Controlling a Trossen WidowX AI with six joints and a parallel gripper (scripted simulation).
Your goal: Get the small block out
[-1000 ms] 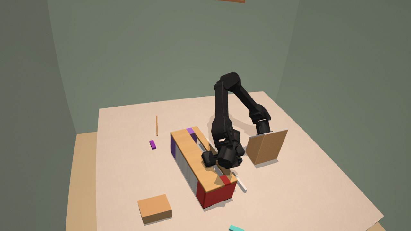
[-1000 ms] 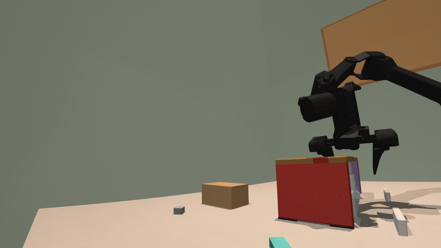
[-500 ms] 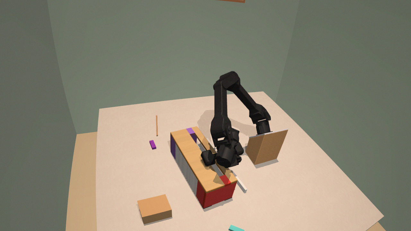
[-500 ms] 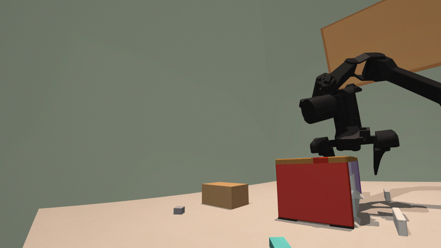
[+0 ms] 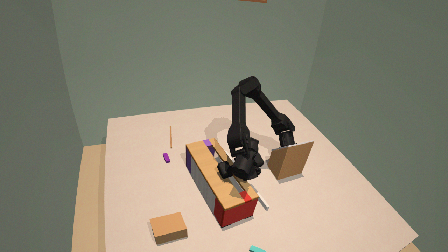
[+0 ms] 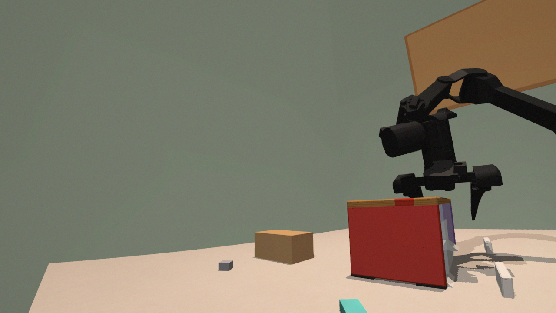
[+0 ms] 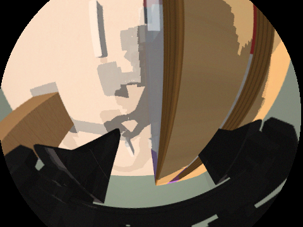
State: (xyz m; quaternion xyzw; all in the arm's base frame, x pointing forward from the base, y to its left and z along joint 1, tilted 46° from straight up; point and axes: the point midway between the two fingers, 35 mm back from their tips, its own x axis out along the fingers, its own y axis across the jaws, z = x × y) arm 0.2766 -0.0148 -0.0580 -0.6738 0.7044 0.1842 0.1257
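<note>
The long box is 4 cm ahead of my gripper tip, 2 cm to the right of it and 2 cm below it. Also, from my gripper tip: tan block 6 cm ahead, 2 cm to the right; brown box 33 cm ahead, 14 cm to the left, 5 cm below; teal block 33 cm to the left, 8 cm below, 6 cm ahead.
</note>
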